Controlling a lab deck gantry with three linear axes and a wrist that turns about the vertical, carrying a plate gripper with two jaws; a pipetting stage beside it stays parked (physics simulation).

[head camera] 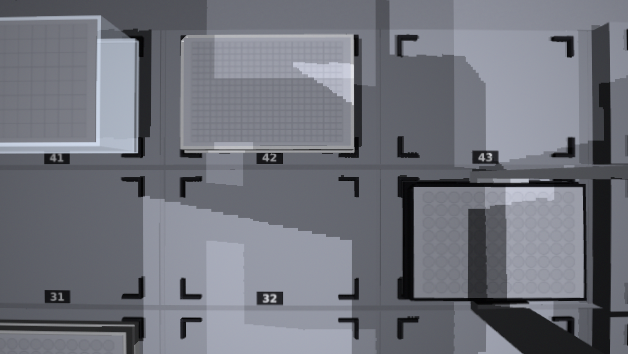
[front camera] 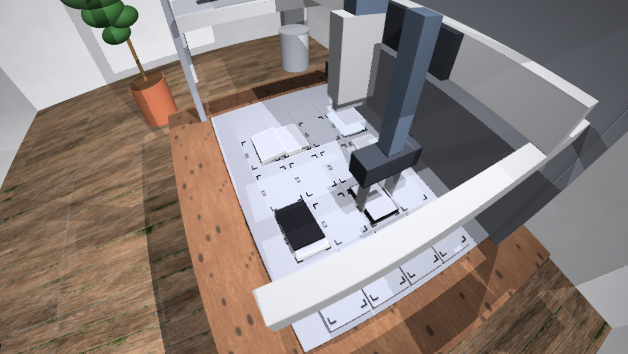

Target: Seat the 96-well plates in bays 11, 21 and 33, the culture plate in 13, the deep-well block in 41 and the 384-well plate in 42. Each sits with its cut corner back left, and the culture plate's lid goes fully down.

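Frame: origin at the robot's base, x right, y up, z back, level; centimetres.
Where they show: gripper, fingertip midpoint: (head camera: 495, 240) (front camera: 373, 199); robot's base at its link origin: (front camera: 242, 143).
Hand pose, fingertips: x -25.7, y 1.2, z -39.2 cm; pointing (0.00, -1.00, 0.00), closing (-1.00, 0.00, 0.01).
Each offset is from my fingertips to the top centre of the thing. "pt": to the spot under its first point.
My gripper (front camera: 377, 200) (head camera: 501, 241) is shut on a dark-rimmed 96-well plate @[dx +0.0, dy +0.8, dz +0.1 cm] (front camera: 384, 210) (head camera: 545, 250) at bay 33, low over the deck; whether it is fully down is hard to tell. The 384-well plate @[dx -10.7, dy +0.2, dz +16.4 cm] (head camera: 267, 95) (front camera: 362, 141) lies in bay 42, its cut corner at upper left in the head view. The clear deep-well block @[dx -10.7, dy +2.9, dz +32.8 cm] (head camera: 117, 100) (front camera: 345, 121) stands in bay 41. A 96-well plate @[dx +10.7, dy +0.2, dz +32.8 cm] (head camera: 62, 345) (front camera: 294, 139) sits around bay 21, partly out of the head view. A pale plate @[dx +18.3, dy +1.6, dz +32.9 cm] (front camera: 268, 145) lies beside it. A dark slab @[dx +21.4, dy +1.0, dz +2.3 cm] (front camera: 300, 225) covers a pale plate @[dx +21.4, dy +0.2, dz +0.0 cm] (front camera: 315, 248) around bay 13.
The pale pipetting stage (front camera: 352, 60) stands behind the deep-well block. A white beam (front camera: 400, 240) crosses the front of the deck and hides part of it. Bay 43 @[pt dx -10.4, dy -1.2, dz -3.5 cm] (head camera: 530, 100) and bay 32 @[pt dx +2.5, dy -1.2, dz +14.5 cm] (head camera: 295, 270) show black corner marks beside the held plate.
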